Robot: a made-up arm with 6 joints. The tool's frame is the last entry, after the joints.
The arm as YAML. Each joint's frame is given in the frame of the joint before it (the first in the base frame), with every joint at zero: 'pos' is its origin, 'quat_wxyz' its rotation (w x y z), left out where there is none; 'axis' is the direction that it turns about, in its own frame. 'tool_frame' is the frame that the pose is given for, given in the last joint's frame.
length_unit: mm
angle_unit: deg
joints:
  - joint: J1
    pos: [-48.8, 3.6, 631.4]
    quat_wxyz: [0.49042, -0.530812, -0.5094, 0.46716]
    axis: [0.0, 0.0, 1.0]
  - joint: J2
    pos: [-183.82, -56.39, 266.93]
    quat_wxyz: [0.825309, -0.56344, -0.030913, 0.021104]
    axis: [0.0, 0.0, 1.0]
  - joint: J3
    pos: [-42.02, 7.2, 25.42]
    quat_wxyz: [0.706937, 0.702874, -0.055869, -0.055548]
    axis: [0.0, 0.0, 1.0]
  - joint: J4
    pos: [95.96, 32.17, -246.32]
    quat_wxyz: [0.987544, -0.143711, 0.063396, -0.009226]
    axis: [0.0, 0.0, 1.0]
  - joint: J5
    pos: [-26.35, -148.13, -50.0]
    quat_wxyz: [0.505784, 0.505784, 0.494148, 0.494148]
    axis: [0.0, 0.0, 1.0]
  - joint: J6
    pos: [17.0, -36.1, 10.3]
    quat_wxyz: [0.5, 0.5, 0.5, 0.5]
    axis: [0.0, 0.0, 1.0]
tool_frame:
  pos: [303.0, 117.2, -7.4]
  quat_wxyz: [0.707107, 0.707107, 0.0, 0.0]
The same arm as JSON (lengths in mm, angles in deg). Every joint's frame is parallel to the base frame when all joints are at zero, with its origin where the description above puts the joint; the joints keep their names.
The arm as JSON. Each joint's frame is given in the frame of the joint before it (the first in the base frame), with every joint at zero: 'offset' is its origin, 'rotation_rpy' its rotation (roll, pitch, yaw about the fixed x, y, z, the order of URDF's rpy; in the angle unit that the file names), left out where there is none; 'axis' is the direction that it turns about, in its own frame. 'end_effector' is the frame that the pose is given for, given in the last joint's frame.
{
  "length_unit": "mm",
  "angle_unit": "deg",
  "chain": [
    {
      "id": "J1",
      "offset": [
        -48.8,
        3.6,
        631.4
      ],
      "axis": [
        -0.995588,
        0.044699,
        -0.082499
      ]
    },
    {
      "id": "J2",
      "offset": [
        -278.6,
        -171.7,
        33.5
      ],
      "axis": [
        -0.288195,
        -0.058499,
        -0.955783
      ]
    },
    {
      "id": "J3",
      "offset": [
        -1.4,
        -43.7,
        -23.5
      ],
      "axis": [
        -0.950656,
        -0.115895,
        0.287787
      ]
    },
    {
      "id": "J4",
      "offset": [
        212.8,
        121.8,
        -103.9
      ],
      "axis": "-x"
    },
    {
      "id": "J5",
      "offset": [
        50.0,
        -22.9,
        148.7
      ],
      "axis": "+y"
    },
    {
      "id": "J6",
      "offset": [
        36.1,
        10.3,
        -17.0
      ],
      "axis": "-z"
    }
  ],
  "end_effector": {
    "offset": [
      -303.0,
      117.2,
      7.4
    ],
    "rotation_rpy": [
      -90.0,
      0.0,
      180.0
    ]
  }
}

